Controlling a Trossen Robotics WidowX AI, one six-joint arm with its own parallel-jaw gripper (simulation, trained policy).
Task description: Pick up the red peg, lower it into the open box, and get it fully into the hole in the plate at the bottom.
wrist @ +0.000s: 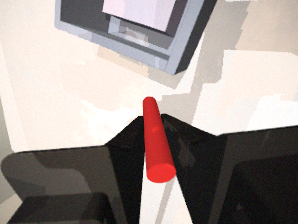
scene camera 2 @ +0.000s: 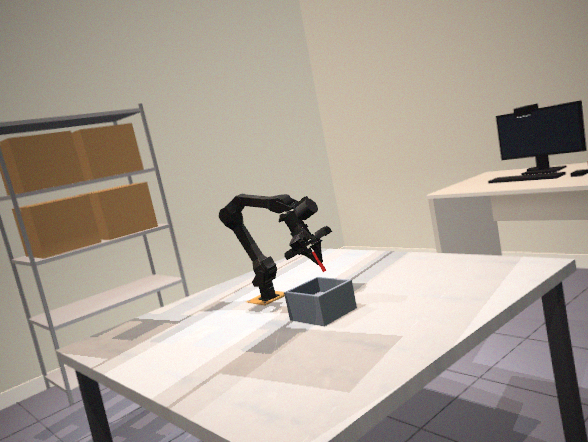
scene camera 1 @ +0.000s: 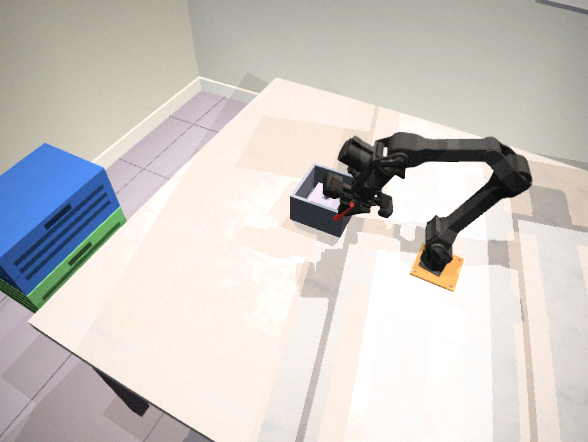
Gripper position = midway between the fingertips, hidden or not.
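Observation:
My gripper appears at [scene camera 1: 341,213], [wrist: 152,120] and [scene camera 2: 320,263]. A grey box is visible at [scene camera 2: 338,299] and [scene camera 1: 315,215]; a red peg at [wrist: 160,168].

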